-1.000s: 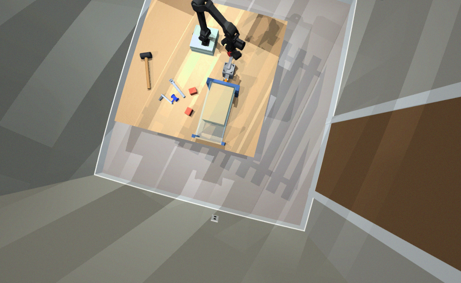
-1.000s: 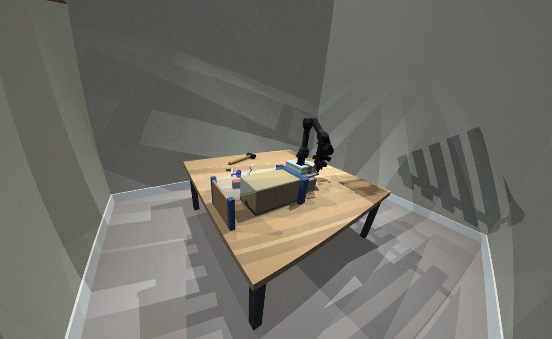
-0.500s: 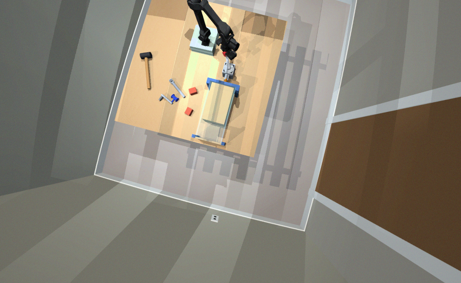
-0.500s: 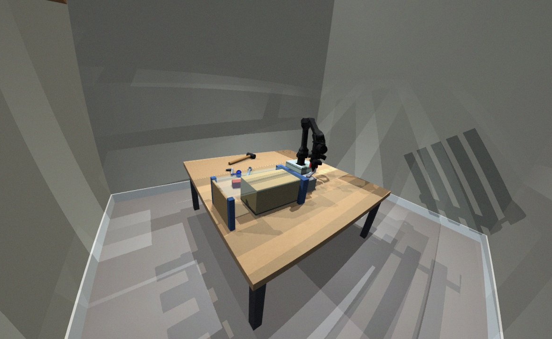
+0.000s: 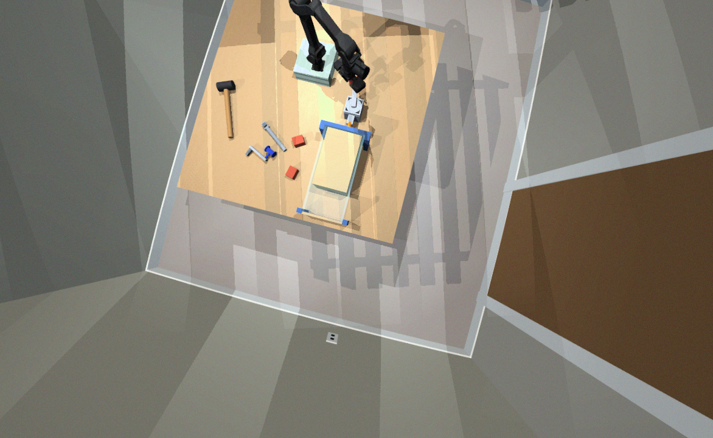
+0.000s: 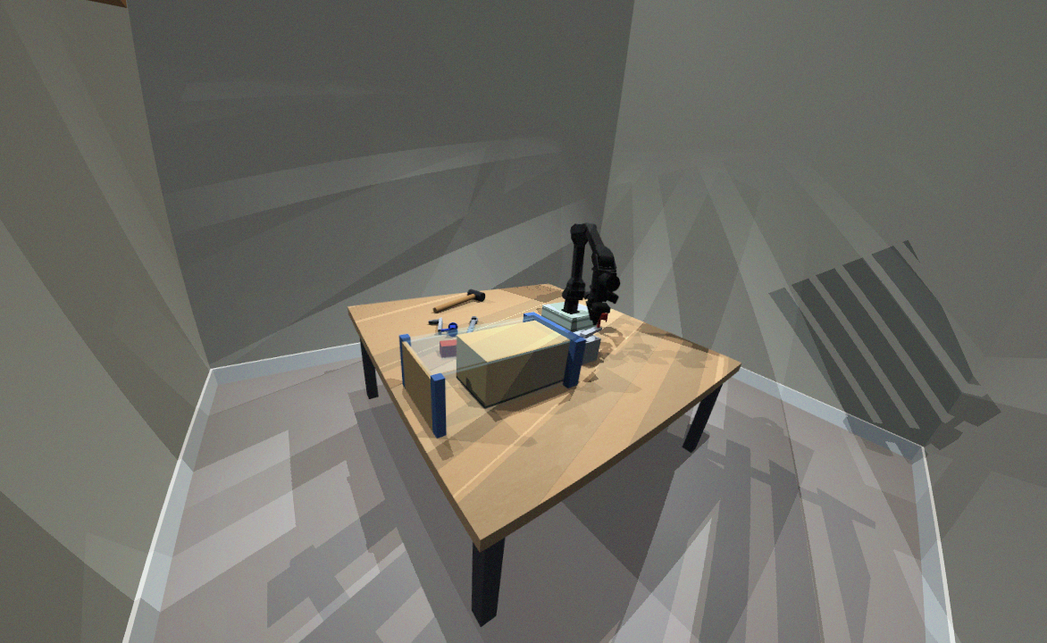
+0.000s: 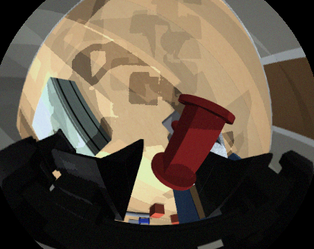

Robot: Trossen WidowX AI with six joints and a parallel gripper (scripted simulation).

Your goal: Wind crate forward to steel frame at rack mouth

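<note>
My gripper tip is now 20 mm to the right of the red knob and 20 mm below it. Also, from my gripper tip: orange strap (160 mm ahead, 50 mm below, 40 mm to the left); winch handle (30 mm ahead, 20 mm to the left, 10 mm below); grey winch (80 mm below, 80 mm ahead, 30 mm to the left).
</note>
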